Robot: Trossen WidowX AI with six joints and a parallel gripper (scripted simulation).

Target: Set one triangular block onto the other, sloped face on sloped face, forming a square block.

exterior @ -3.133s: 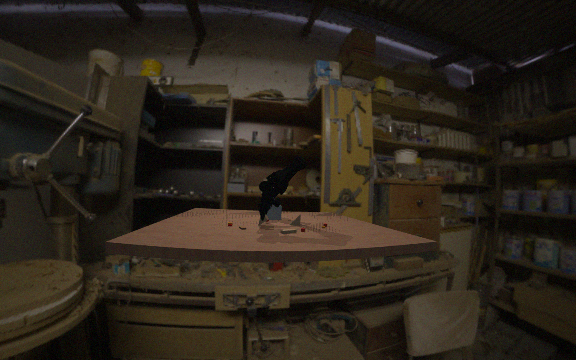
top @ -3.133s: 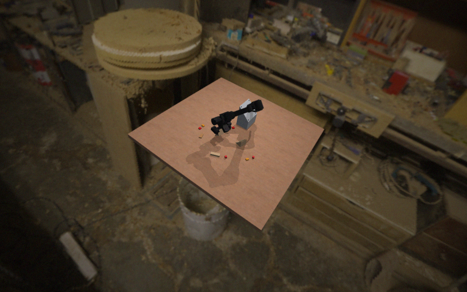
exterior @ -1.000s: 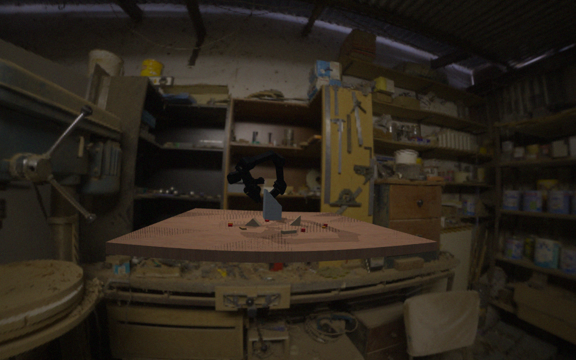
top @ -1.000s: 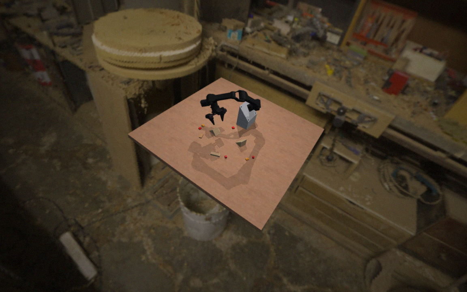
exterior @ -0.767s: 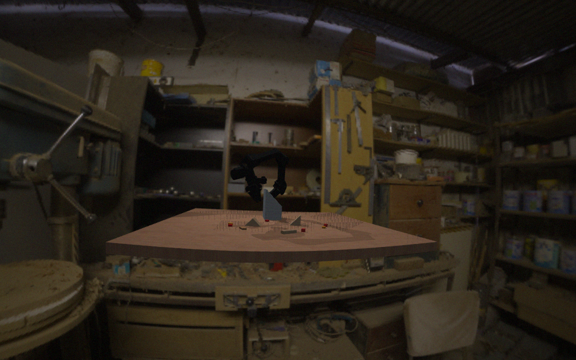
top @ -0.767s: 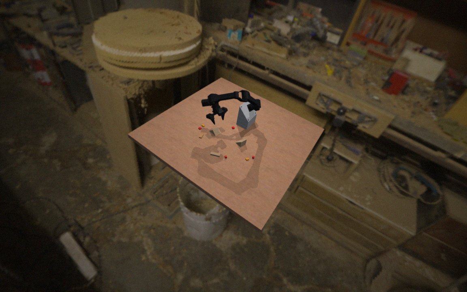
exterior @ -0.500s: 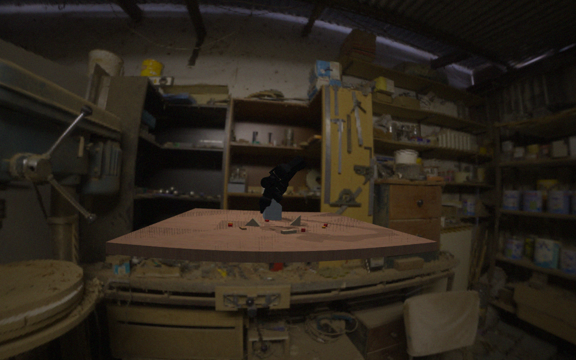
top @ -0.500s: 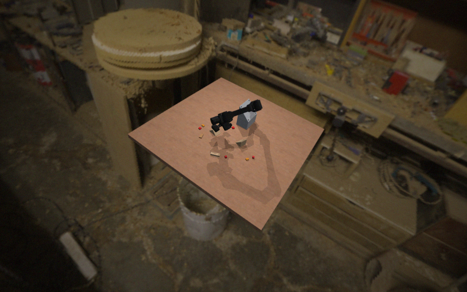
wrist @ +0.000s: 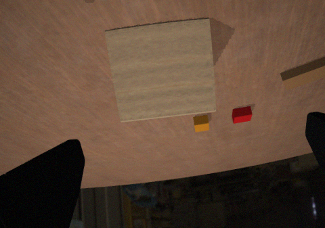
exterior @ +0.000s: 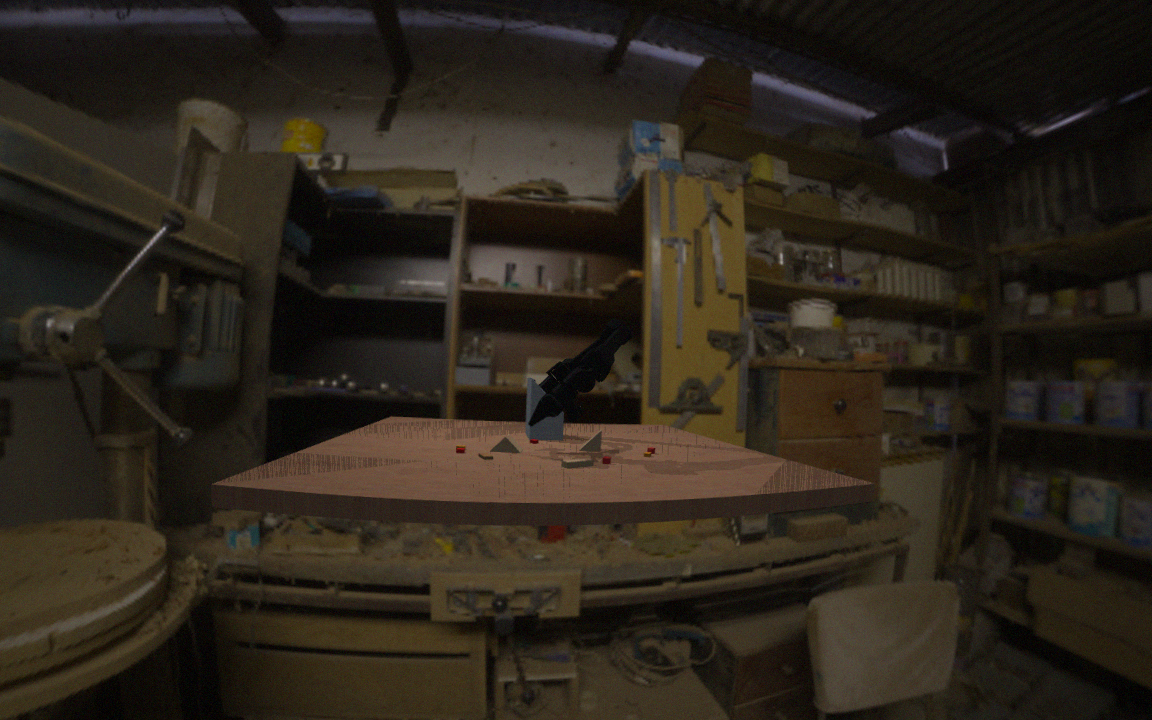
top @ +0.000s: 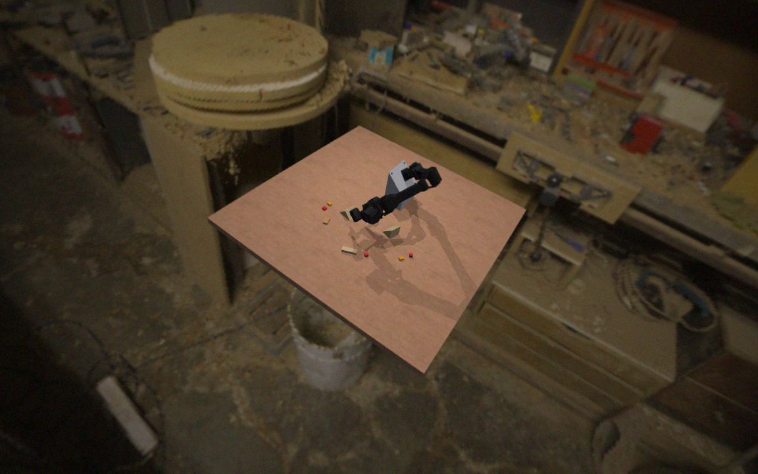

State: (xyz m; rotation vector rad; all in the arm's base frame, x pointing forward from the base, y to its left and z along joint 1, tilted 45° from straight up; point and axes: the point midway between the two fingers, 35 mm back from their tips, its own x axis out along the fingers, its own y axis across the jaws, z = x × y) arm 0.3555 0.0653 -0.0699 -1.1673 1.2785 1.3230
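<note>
Right now my gripper tip is 7 cm to the left of the triangular block, 6 cm above it and 2 cm past it. Also, from my gripper tip: flat wooden slat (17 cm ahead, 12 cm to the left, 7 cm below).
</note>
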